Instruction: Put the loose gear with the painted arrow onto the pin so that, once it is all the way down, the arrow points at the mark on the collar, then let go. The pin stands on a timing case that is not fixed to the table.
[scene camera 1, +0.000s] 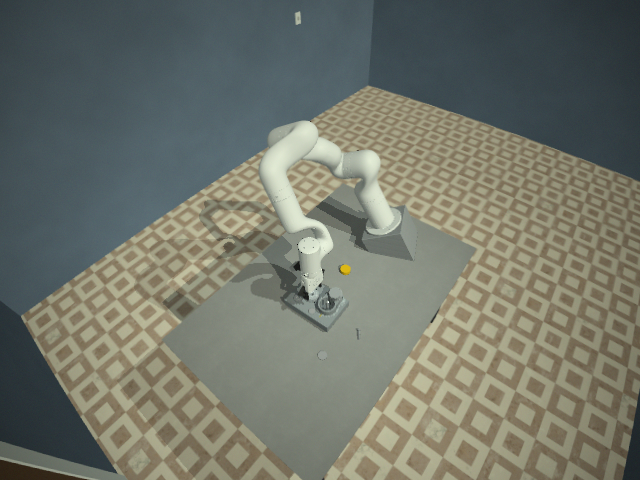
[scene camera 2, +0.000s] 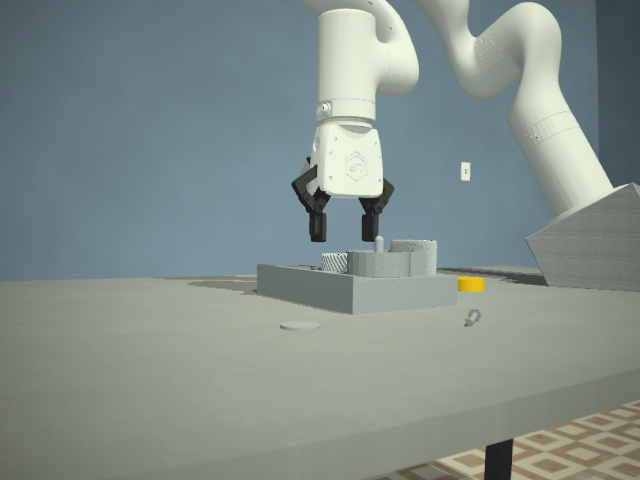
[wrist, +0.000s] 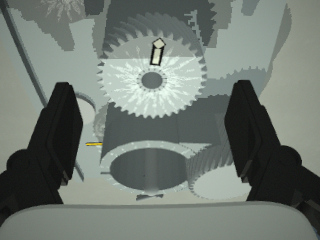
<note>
In view: the gripper (scene camera 2: 344, 241), a gear (wrist: 155, 44) and a grey timing case (wrist: 236, 47).
The gripper also shows in the wrist view (wrist: 153, 101).
</note>
